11 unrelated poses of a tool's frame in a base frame.
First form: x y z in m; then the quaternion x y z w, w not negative.
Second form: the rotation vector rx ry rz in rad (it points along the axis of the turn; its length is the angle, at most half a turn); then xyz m. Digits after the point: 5 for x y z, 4 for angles.
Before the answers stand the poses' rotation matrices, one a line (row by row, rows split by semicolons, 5 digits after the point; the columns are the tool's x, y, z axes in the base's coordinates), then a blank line. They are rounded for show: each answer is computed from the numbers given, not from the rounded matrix.
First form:
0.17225 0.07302 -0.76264 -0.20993 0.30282 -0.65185 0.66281
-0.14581 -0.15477 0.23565 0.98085 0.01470 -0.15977 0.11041
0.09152 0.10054 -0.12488 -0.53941 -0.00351 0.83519 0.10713
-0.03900 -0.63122 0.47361 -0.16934 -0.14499 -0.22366 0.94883
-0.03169 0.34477 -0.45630 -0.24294 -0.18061 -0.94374 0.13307
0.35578 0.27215 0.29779 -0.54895 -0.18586 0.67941 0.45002
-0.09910 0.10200 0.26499 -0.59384 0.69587 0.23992 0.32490
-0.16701 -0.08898 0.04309 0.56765 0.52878 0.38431 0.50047
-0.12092 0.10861 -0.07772 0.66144 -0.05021 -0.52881 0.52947
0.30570 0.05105 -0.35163 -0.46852 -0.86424 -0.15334 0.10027
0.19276 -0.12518 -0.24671 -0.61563 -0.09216 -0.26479 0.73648
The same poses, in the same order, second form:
-0.03322 0.73697 0.67511; -0.99125 0.06204 -0.11650; -0.12774 -0.67308 0.72846
0.94851 0.06412 -0.31017; -0.00644 -0.97519 -0.22129; -0.31667 0.21189 -0.92457
-0.39512 -0.17516 -0.90178; 0.18274 -0.97702 0.10971; -0.90027 -0.12144 0.41805
0.85791 0.47354 -0.19939; -0.37533 0.84260 0.38621; 0.35089 -0.25649 0.90060
-0.84654 0.33892 0.41048; -0.16341 -0.89934 0.40556; 0.50662 0.27624 0.81672
0.00772 -0.40744 -0.91320; 0.81555 -0.52588 0.24153; -0.57864 -0.74662 0.32822
-0.08359 -0.98237 0.16723; -0.67057 0.17959 0.71978; -0.73712 -0.05197 -0.67376
0.14539 0.21565 0.96558; 0.98500 0.06016 -0.16175; -0.09297 0.97462 -0.20367
0.43568 0.49356 -0.75272; -0.62640 -0.43428 -0.64732; -0.64638 0.75353 0.11995
-0.54086 0.84059 -0.02963; 0.77909 0.51395 0.35901; 0.31700 0.17109 -0.93286
0.84279 0.50349 0.19028; -0.27655 0.10178 0.95559; 0.46177 -0.85798 0.22502

-0.4745 0.6845 -1.4734 0.17225 0.07302 -0.76264
2.8820 0.0432 -0.4695 -0.14581 -0.15477 0.23565
-1.5880 -0.0103 2.4587 0.09152 0.10054 -0.12488
-0.3446 -0.2950 -0.4551 -0.03900 -0.63122 0.47361
-0.7046 -0.5239 -2.7373 -0.03169 0.34477 -0.45630
-1.3573 -0.4595 1.6799 0.35578 0.27215 0.29779
-1.5571 1.8246 0.6291 -0.09910 0.10200 0.26499
1.3725 1.2785 0.9292 -0.16701 -0.08898 0.04309
1.5794 -0.1199 -1.2627 -0.12092 0.10861 -0.07772
-1.3848 -2.5544 -0.4532 0.30570 0.05105 -0.35163
-1.3523 -0.2024 -0.5816 0.19276 -0.12518 -0.24671

